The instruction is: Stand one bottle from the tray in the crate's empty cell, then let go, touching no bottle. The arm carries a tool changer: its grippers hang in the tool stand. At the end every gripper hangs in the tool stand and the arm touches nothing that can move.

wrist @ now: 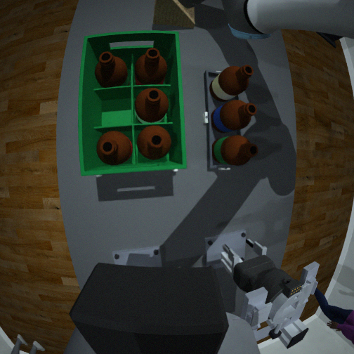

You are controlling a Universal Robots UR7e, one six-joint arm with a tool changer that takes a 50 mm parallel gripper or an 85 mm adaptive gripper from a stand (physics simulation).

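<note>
The green crate (182, 107) stands left of centre with several brown bottles; its empty cell (115, 109) is the middle one of the left column. Right of it the dark tray (207, 140) holds three brown bottles in a column: cream-labelled (230, 82) at the top, blue-labelled (233, 116) in the middle, green-labelled (234, 150) at the bottom. A black block-shaped body (150, 307) at my wrist fills the bottom centre, well away from crate and tray; my fingers do not show. In the tool stand (255, 305) at lower right hangs a dark gripper (243, 251) with silver fingers.
A second stand base plate (120, 256) shows partly above the black body. A brown wedge-shaped block (172, 15) lies beyond the crate. A grey arm section (305, 17) with a blue ring crosses the top right. A person (340, 317) shows at the lower right.
</note>
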